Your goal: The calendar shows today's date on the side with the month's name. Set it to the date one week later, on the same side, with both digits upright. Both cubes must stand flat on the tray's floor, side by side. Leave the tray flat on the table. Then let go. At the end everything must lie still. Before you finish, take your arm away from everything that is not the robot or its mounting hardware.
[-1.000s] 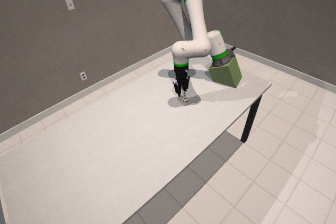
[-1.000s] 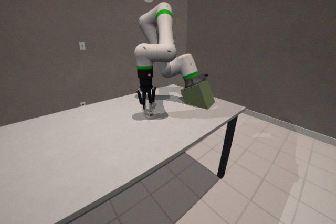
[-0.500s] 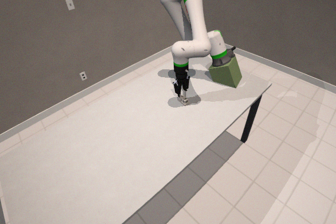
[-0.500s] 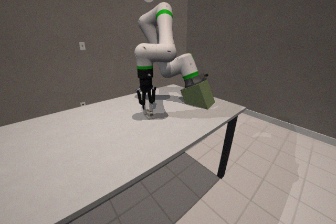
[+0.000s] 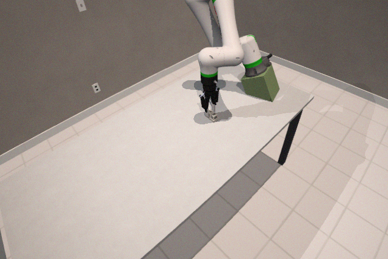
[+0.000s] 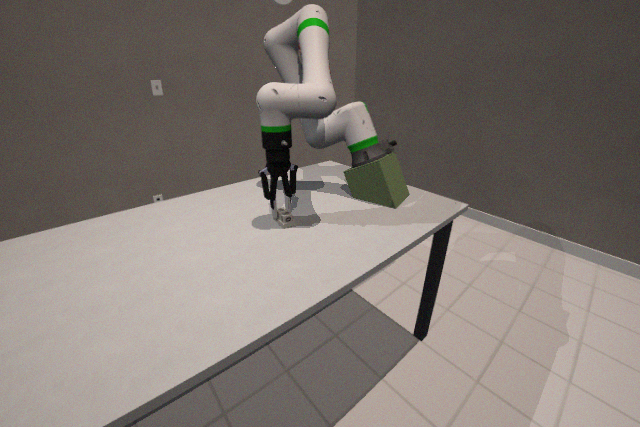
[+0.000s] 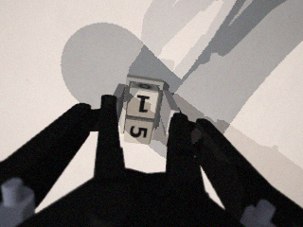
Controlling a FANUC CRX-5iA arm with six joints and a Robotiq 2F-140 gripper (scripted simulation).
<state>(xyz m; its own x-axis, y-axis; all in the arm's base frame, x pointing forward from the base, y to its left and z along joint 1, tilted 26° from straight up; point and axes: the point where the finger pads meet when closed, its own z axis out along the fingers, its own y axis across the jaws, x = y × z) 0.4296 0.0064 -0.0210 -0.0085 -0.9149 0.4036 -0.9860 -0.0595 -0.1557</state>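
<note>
My hand is 3 cm above the white calendar cube.
</note>
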